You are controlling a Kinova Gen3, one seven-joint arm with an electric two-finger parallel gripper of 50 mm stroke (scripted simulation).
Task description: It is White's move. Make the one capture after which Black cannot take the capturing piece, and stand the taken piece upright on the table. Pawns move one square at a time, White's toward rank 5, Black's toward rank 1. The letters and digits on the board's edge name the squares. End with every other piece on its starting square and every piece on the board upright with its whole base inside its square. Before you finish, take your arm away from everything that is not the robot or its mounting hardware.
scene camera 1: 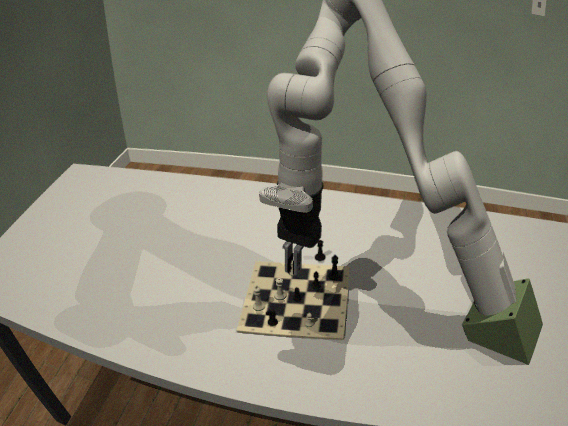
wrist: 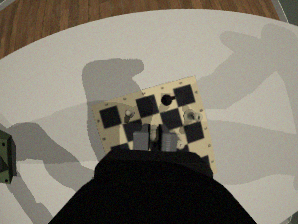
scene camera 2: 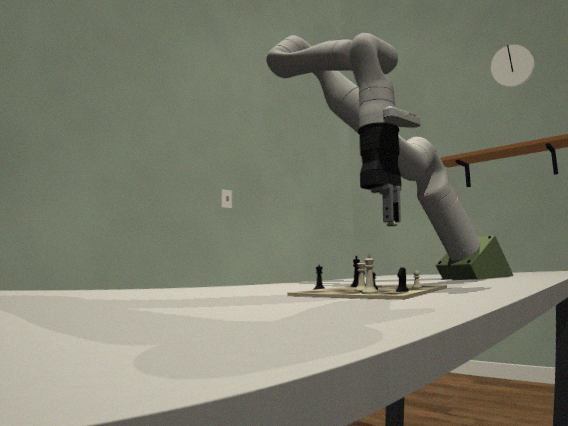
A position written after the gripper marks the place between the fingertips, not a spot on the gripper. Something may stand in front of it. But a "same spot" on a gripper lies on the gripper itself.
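Scene camera 1 shows the gripper, and so does the wrist view; the gripper is visible as well in scene camera 2 (pixel 391 222). On the gripper, (scene camera 1: pixel 287 244) and (wrist: pixel 167 141) are the same spot.
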